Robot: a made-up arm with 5 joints.
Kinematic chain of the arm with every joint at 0, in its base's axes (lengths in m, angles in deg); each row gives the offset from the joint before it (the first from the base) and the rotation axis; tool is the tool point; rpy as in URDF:
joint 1: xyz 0.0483 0 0.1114 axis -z
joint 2: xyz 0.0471 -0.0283 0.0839 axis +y
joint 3: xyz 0.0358 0 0.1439 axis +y
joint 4: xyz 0.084 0 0.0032 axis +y
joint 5: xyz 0.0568 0.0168 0 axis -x
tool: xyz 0 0 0 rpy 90 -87.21 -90
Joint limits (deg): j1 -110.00..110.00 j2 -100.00..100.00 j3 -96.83..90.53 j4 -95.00..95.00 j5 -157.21..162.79
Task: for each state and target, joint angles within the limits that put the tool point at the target. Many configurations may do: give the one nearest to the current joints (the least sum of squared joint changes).
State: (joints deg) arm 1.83 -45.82 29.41 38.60 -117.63
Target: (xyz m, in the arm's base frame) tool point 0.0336 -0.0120 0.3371
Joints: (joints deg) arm -1.92 -88.65 21.21 42.64 -117.63
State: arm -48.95 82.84 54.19 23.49 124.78
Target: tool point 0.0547 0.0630 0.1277
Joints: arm -94.66 86.89 66.49 27.47 124.78
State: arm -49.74 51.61 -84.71 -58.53 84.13
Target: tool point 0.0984 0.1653 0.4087
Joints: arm -76.96 37.37 -96.08 -64.88 84.13
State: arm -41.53 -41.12 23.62 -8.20 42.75
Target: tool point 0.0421 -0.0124 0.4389
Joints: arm -7.39 -55.50 -7.69 -18.27 42.75
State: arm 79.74 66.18 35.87 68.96 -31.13
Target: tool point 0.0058 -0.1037 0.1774
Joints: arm 106.40 51.42 50.16 81.73 -31.13
